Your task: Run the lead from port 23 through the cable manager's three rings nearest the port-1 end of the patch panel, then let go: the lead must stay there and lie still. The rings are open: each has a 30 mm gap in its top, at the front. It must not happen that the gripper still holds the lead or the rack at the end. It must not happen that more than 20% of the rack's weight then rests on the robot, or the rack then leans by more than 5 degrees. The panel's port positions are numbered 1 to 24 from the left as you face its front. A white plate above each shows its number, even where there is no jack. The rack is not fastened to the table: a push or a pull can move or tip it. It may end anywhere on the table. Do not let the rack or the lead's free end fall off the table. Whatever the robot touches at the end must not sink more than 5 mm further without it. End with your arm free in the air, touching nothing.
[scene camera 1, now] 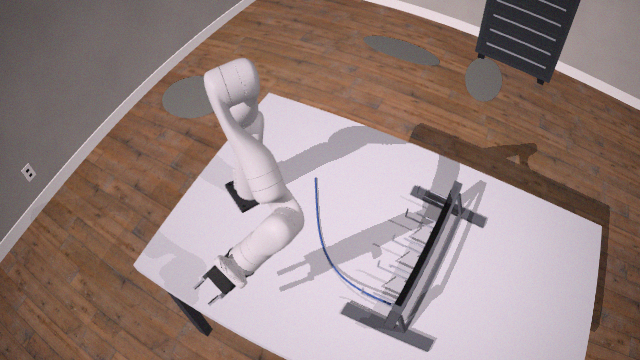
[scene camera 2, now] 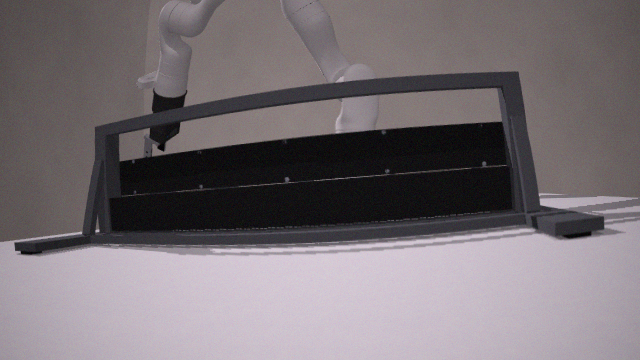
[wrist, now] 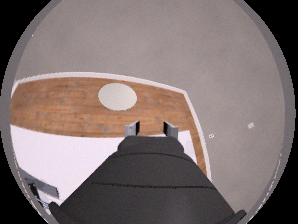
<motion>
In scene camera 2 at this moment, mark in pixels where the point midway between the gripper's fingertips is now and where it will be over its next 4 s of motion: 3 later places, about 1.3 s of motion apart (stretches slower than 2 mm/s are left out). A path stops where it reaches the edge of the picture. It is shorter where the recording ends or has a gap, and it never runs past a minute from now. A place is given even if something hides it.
The gripper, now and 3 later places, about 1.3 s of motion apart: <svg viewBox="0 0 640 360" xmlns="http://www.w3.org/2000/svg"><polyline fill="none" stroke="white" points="154,154 265,140 337,132 337,147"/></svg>
</motion>
